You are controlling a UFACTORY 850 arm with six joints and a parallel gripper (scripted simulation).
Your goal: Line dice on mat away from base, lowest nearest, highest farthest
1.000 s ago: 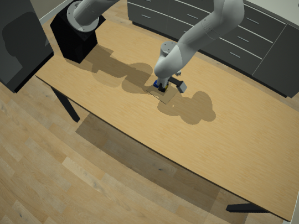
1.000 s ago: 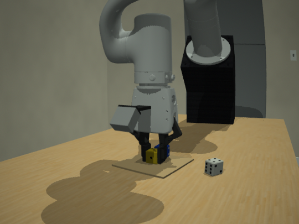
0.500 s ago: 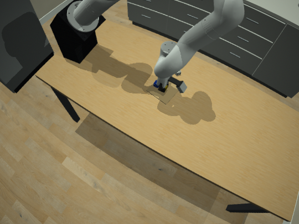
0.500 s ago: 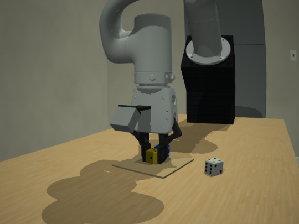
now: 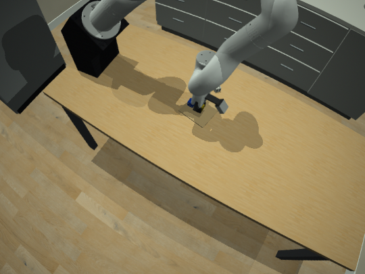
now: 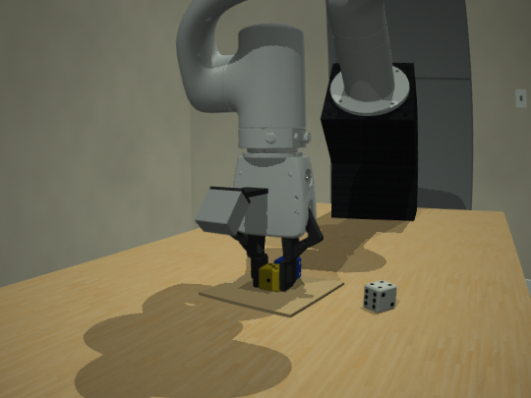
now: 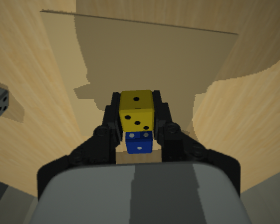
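Now: the yellow die 1 cm below my hand. From my hand the other things lie so: white die 15 cm to the left, 2 cm ahead, 1 cm below; then tan mat 2 cm below; then blue die 5 cm behind, 1 cm below.
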